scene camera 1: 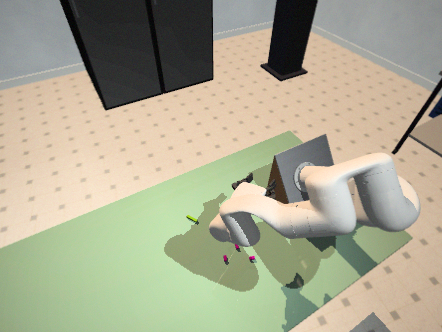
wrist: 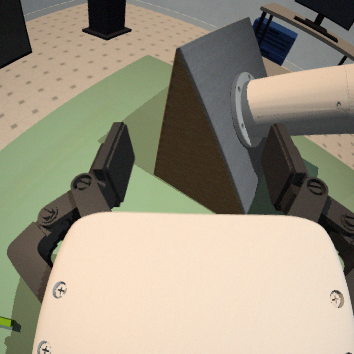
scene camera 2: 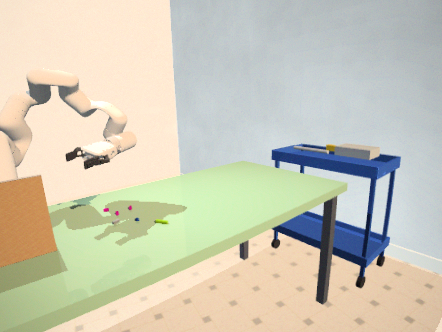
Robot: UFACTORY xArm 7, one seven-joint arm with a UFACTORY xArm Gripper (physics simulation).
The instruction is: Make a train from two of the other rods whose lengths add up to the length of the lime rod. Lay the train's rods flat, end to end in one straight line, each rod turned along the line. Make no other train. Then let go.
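Frame: origin at the arm's base, x ahead, y left, z up, level; millimetres.
Seen in the pictures: gripper, fingertip midpoint: [scene camera 1: 263,179] [wrist: 197,139] [scene camera 2: 74,161]; arm's base, link origin: [scene camera 1: 305,176] [wrist: 246,109] [scene camera 2: 7,206].
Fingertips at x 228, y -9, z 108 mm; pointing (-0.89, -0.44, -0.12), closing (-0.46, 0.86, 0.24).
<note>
Offsets run from my fingertips to a thing's middle. Level surfaces: height alone.
The lime rod @[dx +247, dy -126, dz -256 mm] [scene camera 1: 192,219] [scene camera 2: 161,221] [wrist: 5,321] lies flat on the green table. Three short magenta rods lie apart from each other: one @[dx +209, dy +97, dz -256 mm] [scene camera 1: 225,258] [scene camera 2: 130,207], a second @[dx +143, dy +77, dz -256 mm] [scene camera 1: 237,247] [scene camera 2: 117,213], and a third @[dx +118, dy +147, dz -256 mm] [scene camera 1: 252,258] [scene camera 2: 106,210]. A small dark blue rod @[dx +183, dy -40, dz -256 mm] [scene camera 2: 137,219] and a pale grey rod @[dx +111, dy -4, dz -256 mm] [scene camera 2: 116,221] lie between the magenta rods and the lime rod in scene camera 2; the arm seems to hide them in scene camera 1. My gripper [scene camera 1: 257,184] [scene camera 2: 80,160] [wrist: 197,139] is wide open and empty, high above the table, its fingers pointing toward the arm's base.
The arm's base is fixed to a wedge-shaped mount [scene camera 1: 282,182] [scene camera 2: 25,220] [wrist: 185,135] on the green table @[dz -262 mm] [scene camera 1: 100,280] [scene camera 2: 225,200]. The arm's shadow falls over the magenta rods. A blue cart [scene camera 2: 325,161] stands beyond the table's far end.
</note>
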